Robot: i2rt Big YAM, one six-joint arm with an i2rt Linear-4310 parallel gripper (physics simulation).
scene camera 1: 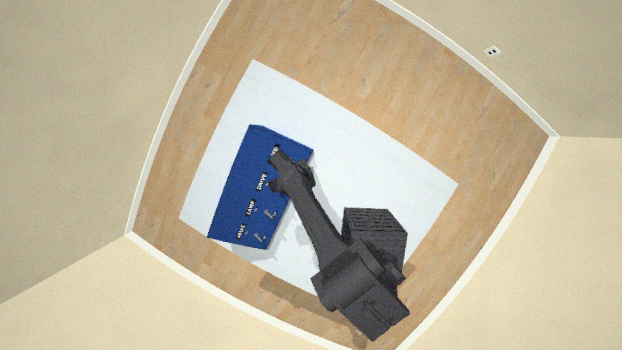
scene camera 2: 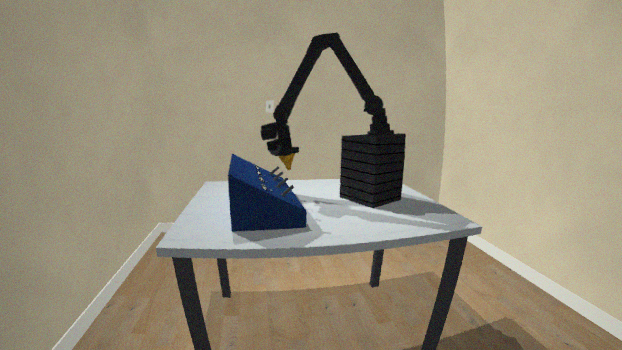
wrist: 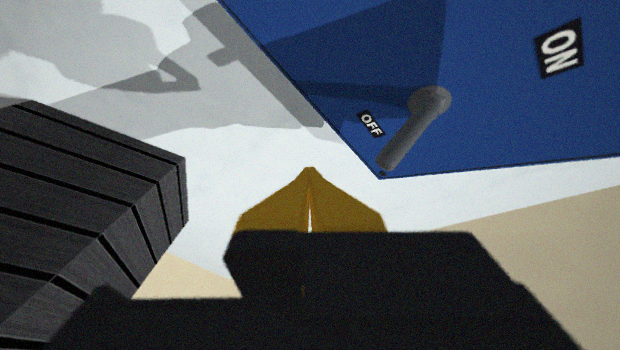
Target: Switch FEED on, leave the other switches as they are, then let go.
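Seen in the pictures: gripper, fingertip midpoint: (scene camera 2: 289,170) (wrist: 309,174); arm's base at its link origin: (scene camera 2: 380,134).
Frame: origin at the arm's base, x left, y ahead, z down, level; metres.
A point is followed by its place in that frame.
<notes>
The blue sloped switch panel (scene camera 1: 232,190) @[z 0.122, x 0.064, y 0.601 m] (scene camera 2: 265,210) @[z 0.226, x 0.296, y 0.501 m] (wrist: 505,120) @[z 0.187, x -0.164, y 0.494 m] stands on the table. In the wrist view, the grey lever (wrist: 410,137) @[z 0.175, x -0.137, y 0.451 m] at the panel's corner leans toward the lower edge, beside the OFF label (wrist: 371,124) @[z 0.218, x -0.140, y 0.433 m]; the ON label (wrist: 559,48) @[z 0.178, x -0.133, y 0.508 m] is farther up the slope. In scene camera 1, the arm covers this lever and part of the FEED label (scene camera 1: 275,149) @[z 0.166, x -0.151, y 0.533 m]. The LAMP lever (scene camera 1: 270,215) @[z 0.173, x 0.095, y 0.426 m] and VALVE lever (scene camera 1: 259,237) @[z 0.180, x 0.213, y 0.421 m] show; the DRIVE lever is hidden. My gripper (scene camera 2: 288,167) @[z 0.179, x -0.129, y 0.385 m] (wrist: 309,174) @[z 0.179, x -0.129, y 0.385 m] is shut and empty, above the panel's lower edge, apart from the corner lever.
The black ribbed pedestal (scene camera 1: 375,220) @[z 0.136, x -0.111, y 0.063 m] (scene camera 2: 372,170) @[z 0.139, x 0.110, y 0.075 m] (wrist: 75,185) @[z 0.197, x -0.005, y 0.134 m] under the arm's base stands on the white table (scene camera 1: 370,160) @[z 0.294, x -0.297, y 0.171 m] (scene camera 2: 195,215) @[z 0.295, x 0.147, y 0.775 m]. The other levers stick up from the slope in a row along the panel. The arm reaches over the panel from the pedestal.
</notes>
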